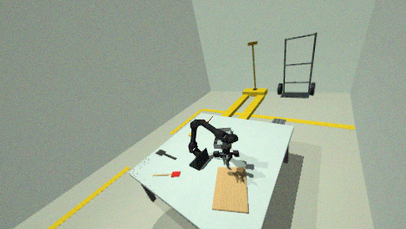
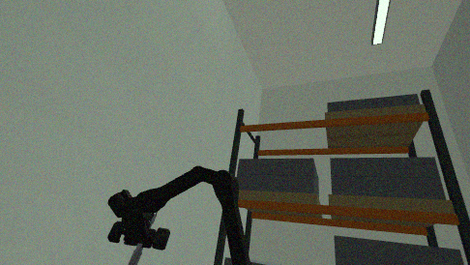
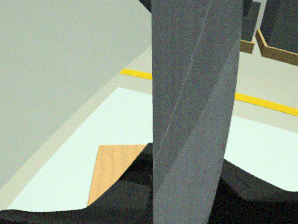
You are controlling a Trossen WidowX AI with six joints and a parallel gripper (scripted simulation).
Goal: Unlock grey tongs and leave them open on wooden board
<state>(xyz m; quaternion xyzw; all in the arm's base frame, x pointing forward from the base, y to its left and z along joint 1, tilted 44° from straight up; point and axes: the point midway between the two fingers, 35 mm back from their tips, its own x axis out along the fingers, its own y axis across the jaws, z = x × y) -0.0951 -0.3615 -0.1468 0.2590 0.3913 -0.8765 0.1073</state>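
Now: the wooden board 230 mm below my gripper tip. Round my gripper tip: red-headed tool (140 mm behind, 570 mm to the left, 230 mm below); then grey roasting tin (500 mm ahead, 330 mm to the left, 210 mm below); then black tool (40 mm ahead, 840 mm to the left, 230 mm below).
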